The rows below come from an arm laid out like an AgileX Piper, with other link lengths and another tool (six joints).
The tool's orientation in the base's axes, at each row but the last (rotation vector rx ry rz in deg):
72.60, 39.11, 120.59
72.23, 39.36, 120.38
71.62, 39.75, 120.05
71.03, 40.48, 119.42
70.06, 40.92, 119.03
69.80, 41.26, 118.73
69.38, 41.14, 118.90
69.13, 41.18, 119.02
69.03, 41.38, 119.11
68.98, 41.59, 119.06
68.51, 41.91, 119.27
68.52, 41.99, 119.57
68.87, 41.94, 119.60
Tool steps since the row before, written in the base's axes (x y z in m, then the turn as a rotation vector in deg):
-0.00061, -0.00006, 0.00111, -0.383, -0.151, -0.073
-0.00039, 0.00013, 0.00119, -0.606, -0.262, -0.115
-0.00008, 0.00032, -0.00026, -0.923, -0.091, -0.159
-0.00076, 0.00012, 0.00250, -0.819, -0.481, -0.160
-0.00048, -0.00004, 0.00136, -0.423, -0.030, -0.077
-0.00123, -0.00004, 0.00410, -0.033, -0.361, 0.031
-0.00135, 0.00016, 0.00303, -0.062, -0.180, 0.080
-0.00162, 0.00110, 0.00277, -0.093, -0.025, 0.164
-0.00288, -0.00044, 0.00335, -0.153, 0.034, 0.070
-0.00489, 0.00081, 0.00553, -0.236, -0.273, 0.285
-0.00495, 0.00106, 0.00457, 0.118, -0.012, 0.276
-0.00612, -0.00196, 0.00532, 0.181, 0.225, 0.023
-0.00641, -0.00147, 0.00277, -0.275, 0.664, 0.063
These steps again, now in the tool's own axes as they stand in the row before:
0.00086, 0.00093, -0.00009, -0.005, 0.139, -0.394
0.00095, 0.00081, 0.00016, -0.025, 0.236, -0.627
0.00011, -0.00038, -0.00014, 0.192, 0.159, -0.907
0.00181, 0.00185, 0.00039, -0.131, 0.398, -0.867
0.00092, 0.00111, 0.00014, 0.096, 0.065, -0.415
0.00271, 0.00325, 0.00064, -0.237, 0.267, -0.067
0.00231, 0.00238, 0.00013, -0.065, 0.190, -0.046
0.00296, 0.00165, -0.00008, 0.108, 0.156, -0.015
0.00264, 0.00338, -0.00117, 0.123, 0.064, -0.101
0.00553, 0.00460, -0.00183, 0.046, 0.440, -0.127
0.00523, 0.00377, -0.00223, 0.094, 0.178, 0.223
0.00389, 0.00655, -0.00341, 0.106, -0.174, 0.206
0.00299, 0.00444, -0.00472, 0.633, -0.328, -0.112

